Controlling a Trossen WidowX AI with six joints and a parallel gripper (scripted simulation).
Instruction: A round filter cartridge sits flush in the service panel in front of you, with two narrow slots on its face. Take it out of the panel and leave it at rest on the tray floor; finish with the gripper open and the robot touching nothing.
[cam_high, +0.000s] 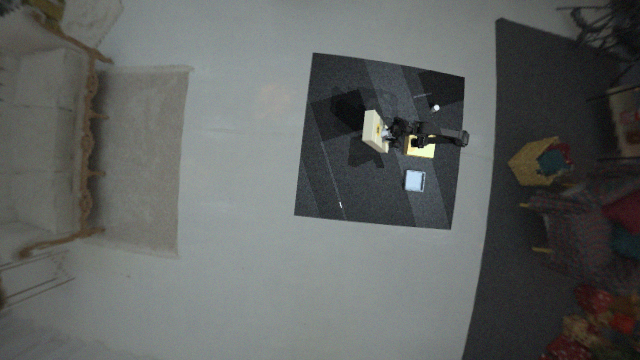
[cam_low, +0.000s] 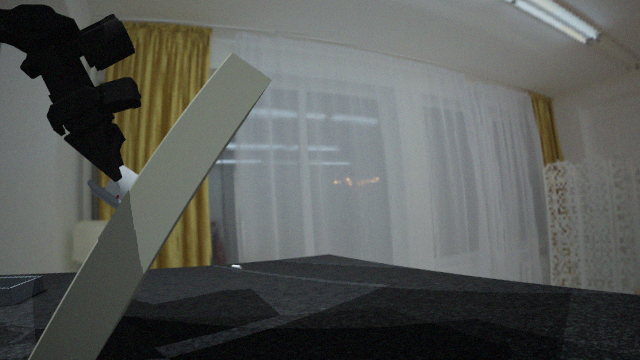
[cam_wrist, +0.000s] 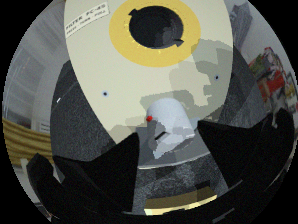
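Right now the cream service panel is 40 mm ahead of my gripper tip, 20 mm below it and 10 mm to the right of it. The rest, counted from my gripper tip: white filter cartridge right at my gripper tip; then pale blue tray 330 mm to the left, 280 mm behind, 180 mm below.
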